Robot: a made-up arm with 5 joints.
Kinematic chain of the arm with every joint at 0, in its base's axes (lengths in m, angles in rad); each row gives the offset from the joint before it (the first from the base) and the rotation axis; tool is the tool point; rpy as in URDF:
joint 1: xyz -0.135 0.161 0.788 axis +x
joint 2: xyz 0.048 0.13 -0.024 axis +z
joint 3: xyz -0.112 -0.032 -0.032 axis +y
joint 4: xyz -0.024 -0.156 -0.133 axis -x
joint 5: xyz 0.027 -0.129 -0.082 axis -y
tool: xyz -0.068 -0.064 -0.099 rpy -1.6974 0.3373 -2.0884
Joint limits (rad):
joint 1: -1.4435..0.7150
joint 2: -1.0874..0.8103
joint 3: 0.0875..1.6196
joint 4: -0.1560..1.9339
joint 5: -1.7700..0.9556
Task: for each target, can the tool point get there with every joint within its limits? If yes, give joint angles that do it. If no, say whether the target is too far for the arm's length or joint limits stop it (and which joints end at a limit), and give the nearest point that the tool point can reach.
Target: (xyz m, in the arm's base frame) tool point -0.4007 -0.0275 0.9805
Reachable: yes | joints -1.1409 -0.3126 1.0108 1.0106 0.5216
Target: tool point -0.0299 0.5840 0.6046
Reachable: no: joint limits stop it (at a limit: joint 2, joint 3, joint 4, joint 5) | nearest point -0.2768 0.3840 0.6913 | short by 0.329 m
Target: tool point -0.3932 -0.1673 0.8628
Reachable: yes | joints -0.8993 -0.2559 0.2383 0.6450 0.1822
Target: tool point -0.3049 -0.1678 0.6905
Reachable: yes | joints 0.0538 0.2469 0.8821 0.2212 -0.8959
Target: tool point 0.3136 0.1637 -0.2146
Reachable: no: too far | nearest point 0.0748 0.1623 0.3230 | short by 0.588 m
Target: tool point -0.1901 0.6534 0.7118
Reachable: no: joint limits stop it (at a limit: joint 2, joint 3, joint 4) | nearest point -0.2770 0.4013 0.7508 | short by 0.270 m
